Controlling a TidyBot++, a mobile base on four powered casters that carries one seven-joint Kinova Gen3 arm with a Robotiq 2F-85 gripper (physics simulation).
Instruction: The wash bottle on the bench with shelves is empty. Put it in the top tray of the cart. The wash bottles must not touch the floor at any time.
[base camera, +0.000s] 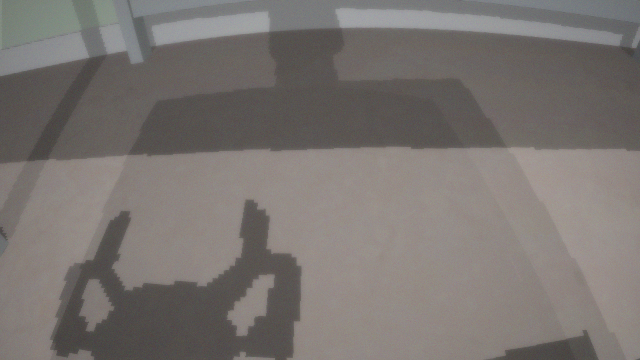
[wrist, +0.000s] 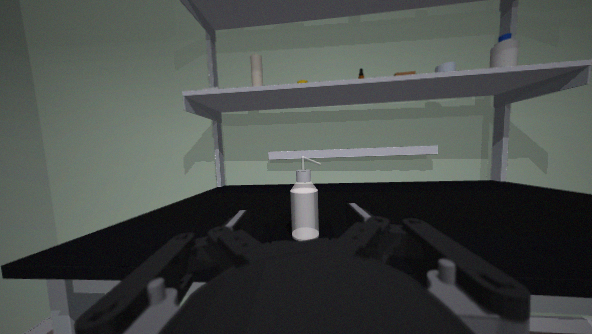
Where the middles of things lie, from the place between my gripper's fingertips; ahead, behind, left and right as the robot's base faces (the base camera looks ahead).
Labels:
The white wash bottle (wrist: 304, 195) lies 22 cm ahead of my hand, 1 cm to the right of it and 4 cm below it.

